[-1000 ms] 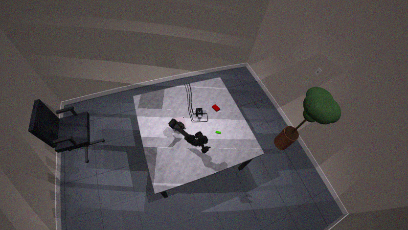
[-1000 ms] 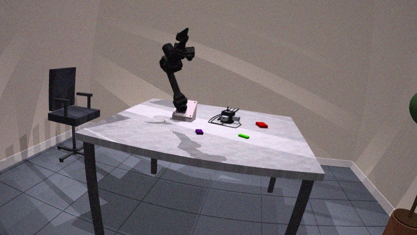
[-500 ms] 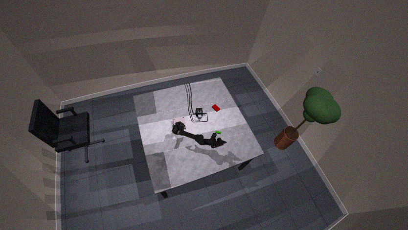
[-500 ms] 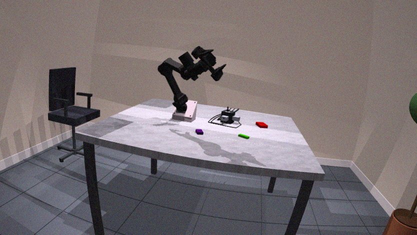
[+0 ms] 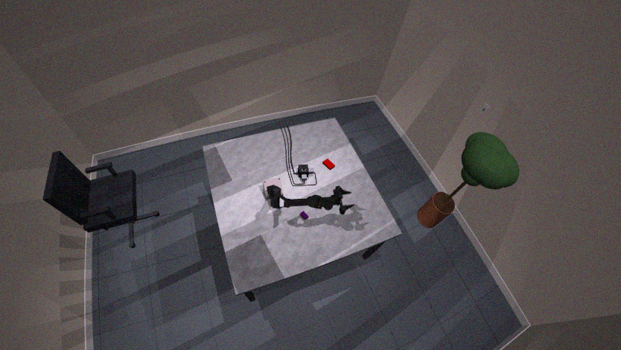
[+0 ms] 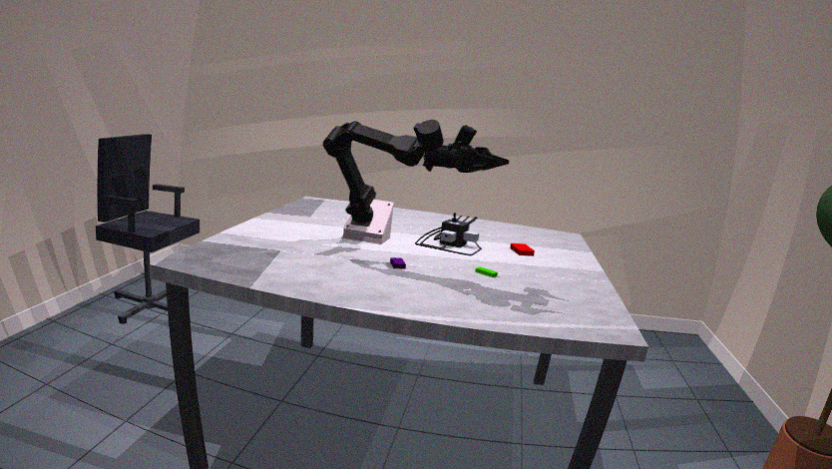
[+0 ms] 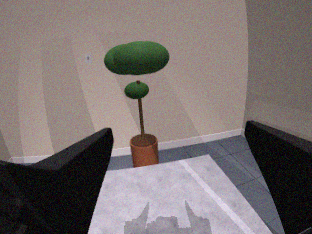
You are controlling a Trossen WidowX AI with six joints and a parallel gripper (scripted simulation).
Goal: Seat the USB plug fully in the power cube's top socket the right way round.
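Right now the grey USB plug is 460 mm to the left of my gripper tip, 250 mm below it and 160 mm behind it. Also, from my gripper tip: green block: 340 mm below, 170 mm to the left, 10 mm behind; then purple block: 330 mm below, 270 mm behind, 120 mm to the left; then USB socket: 470 mm to the left, 270 mm below, 160 mm behind.
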